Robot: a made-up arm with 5 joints.
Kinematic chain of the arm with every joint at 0, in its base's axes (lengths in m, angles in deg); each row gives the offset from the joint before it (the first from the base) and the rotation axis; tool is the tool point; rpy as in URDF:
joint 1: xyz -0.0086 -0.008 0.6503 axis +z
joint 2: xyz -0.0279 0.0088 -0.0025 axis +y
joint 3: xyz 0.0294 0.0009 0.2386 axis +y
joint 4: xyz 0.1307 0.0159 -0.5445 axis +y
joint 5: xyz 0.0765 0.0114 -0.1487 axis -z
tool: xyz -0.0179 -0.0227 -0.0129 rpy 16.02 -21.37 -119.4
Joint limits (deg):
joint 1: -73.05..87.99
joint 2: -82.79..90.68
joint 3: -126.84..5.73
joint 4: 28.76..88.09
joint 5: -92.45..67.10
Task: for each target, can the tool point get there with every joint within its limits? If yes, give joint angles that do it. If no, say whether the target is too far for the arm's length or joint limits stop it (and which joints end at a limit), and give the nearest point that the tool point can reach.
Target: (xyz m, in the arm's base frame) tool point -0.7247 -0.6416 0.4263
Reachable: no: joint limits stop it (at a limit: joint 2, joint 4, joint 5) | nearest point -0.4040 -0.3579 0.4958 | short by 0.434 m
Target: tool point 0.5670 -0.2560 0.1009
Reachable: yes | joints -24.49 69.92 -97.40 40.67 -71.71
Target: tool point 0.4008 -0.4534 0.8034
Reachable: yes | joints -48.21 -24.51 -55.37 52.68 -47.50
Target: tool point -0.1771 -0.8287 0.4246
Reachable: no: joint limits stop it (at a limit: joint 2, joint 4, joint 5) | nearest point -0.1143 -0.5228 0.4815 | short by 0.317 m
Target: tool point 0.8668 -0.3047 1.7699
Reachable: no: too far | nearest point 0.5497 -0.1972 1.3753 | short by 0.517 m
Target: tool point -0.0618 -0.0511 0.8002
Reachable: no: joint limits stop it (at a limit: joint 1, joint 2, joint 4) | nearest point 0.1087 -0.2954 0.8924 | short by 0.312 m
